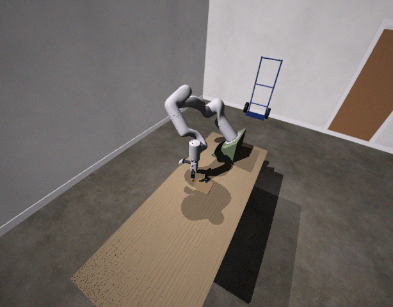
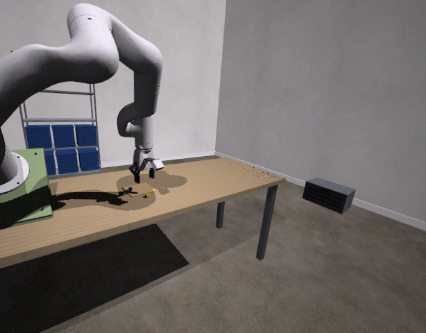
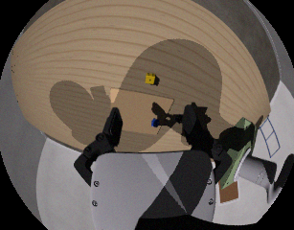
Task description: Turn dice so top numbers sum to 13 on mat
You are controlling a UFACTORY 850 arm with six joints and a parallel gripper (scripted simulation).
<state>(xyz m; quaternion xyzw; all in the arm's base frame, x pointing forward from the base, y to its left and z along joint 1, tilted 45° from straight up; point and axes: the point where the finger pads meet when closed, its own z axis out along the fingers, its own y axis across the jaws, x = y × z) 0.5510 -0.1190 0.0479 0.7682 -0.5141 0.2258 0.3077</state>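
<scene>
The yellow die is 10 mm ahead of my hand, 10 mm to the right of it and 90 mm below it. From my hand the other things lie so: black die (100 mm behind, 70 mm to the left, 90 mm below); then blue die (50 mm behind, 100 mm to the left, 90 mm below); then tan mat (100 mm to the left, 100 mm below).
</scene>
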